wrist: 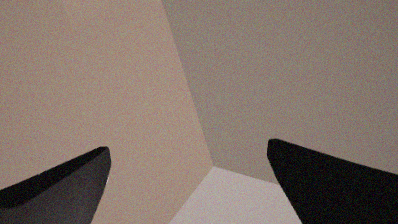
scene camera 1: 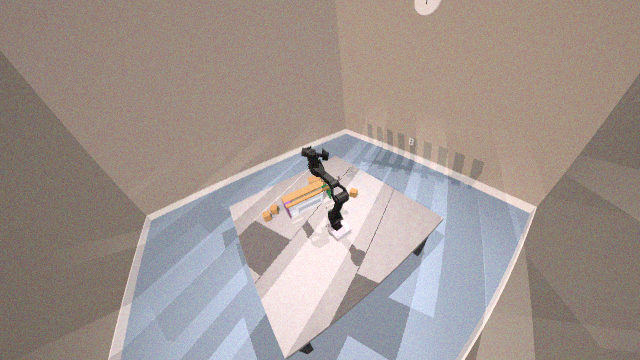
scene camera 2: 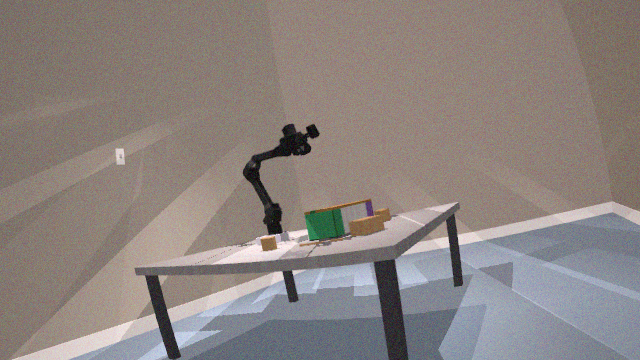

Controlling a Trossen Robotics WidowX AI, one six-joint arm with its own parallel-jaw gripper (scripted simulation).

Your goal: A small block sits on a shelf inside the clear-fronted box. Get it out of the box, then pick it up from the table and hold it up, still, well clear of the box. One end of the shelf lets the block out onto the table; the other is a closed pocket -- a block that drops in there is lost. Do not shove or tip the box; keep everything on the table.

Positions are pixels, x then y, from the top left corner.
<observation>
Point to a box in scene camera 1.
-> At 308, 197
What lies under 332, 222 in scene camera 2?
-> A box.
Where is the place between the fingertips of my gripper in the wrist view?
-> At 191, 151
</observation>
